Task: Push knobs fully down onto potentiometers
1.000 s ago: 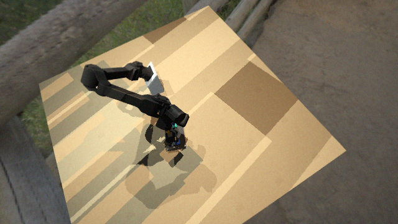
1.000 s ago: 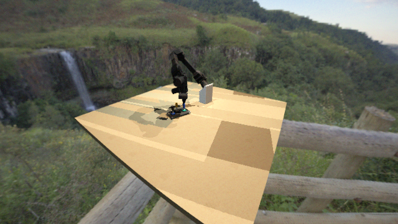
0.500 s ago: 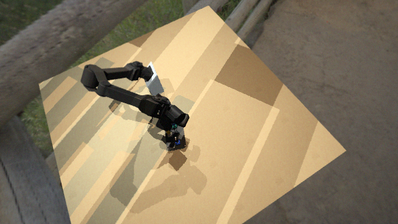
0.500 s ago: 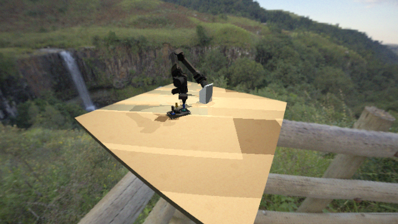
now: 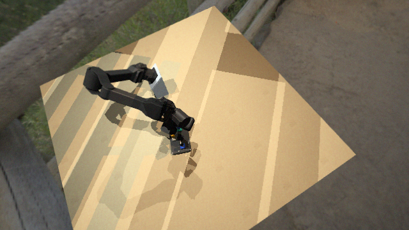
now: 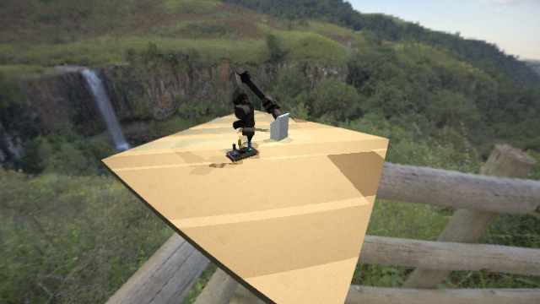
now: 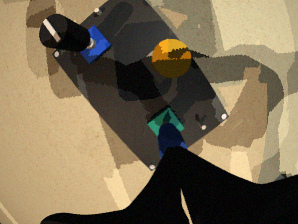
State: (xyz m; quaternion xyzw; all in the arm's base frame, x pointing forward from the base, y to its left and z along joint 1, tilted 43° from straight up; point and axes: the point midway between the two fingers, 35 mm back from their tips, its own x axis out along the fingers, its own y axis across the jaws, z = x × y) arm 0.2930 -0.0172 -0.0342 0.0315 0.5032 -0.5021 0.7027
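My gripper tip is now 10 mm above the blue knob. Round my gripper tip: blue-green knob (30 mm below); blue potentiometer (90 mm ahead, 20 mm to the right, 20 mm below).
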